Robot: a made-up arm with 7 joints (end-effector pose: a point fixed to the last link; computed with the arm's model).
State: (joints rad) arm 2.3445 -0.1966 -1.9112 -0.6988 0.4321 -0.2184 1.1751
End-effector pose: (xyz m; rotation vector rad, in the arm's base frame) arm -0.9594 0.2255 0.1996 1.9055 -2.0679 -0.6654
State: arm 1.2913 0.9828 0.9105 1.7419 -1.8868 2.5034 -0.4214
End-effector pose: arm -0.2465 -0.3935 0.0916 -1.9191 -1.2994 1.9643
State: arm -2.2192 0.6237 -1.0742 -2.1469 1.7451 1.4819 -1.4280
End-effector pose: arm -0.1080 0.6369 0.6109 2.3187 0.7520 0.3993
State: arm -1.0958 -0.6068 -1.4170 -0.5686 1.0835 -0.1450 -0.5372
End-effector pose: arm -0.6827 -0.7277 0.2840 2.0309 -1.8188 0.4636
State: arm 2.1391 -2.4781 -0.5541 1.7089 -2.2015 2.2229 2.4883
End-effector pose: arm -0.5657 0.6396 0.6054 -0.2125 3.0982 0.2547
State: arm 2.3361 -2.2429 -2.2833 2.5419 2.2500 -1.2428 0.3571
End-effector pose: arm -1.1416 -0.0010 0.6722 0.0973 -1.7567 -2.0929
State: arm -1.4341 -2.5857 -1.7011 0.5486 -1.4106 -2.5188 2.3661
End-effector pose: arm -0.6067 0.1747 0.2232 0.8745 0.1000 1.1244
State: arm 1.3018 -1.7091 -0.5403 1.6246 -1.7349 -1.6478 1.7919
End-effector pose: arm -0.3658 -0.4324 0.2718 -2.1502 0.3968 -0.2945
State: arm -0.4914 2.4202 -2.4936 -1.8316 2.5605 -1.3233 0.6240
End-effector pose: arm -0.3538 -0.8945 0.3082 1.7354 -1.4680 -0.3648
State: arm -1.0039 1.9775 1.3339 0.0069 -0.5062 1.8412 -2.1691
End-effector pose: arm -0.2263 -0.2172 -0.1055 -0.8561 -1.5375 -1.2851
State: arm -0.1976 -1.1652 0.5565 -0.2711 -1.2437 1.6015 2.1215
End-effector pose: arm -0.4653 -0.3543 0.2918 1.4072 -1.1978 -0.0204
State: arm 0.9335 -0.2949 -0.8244 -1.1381 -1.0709 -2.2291 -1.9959
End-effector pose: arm -0.0925 0.0910 0.2923 -0.6506 -1.6676 -0.3573
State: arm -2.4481 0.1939 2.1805 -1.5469 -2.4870 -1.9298 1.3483
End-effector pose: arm -0.5818 0.2683 0.2771 0.7795 -0.9196 1.5315
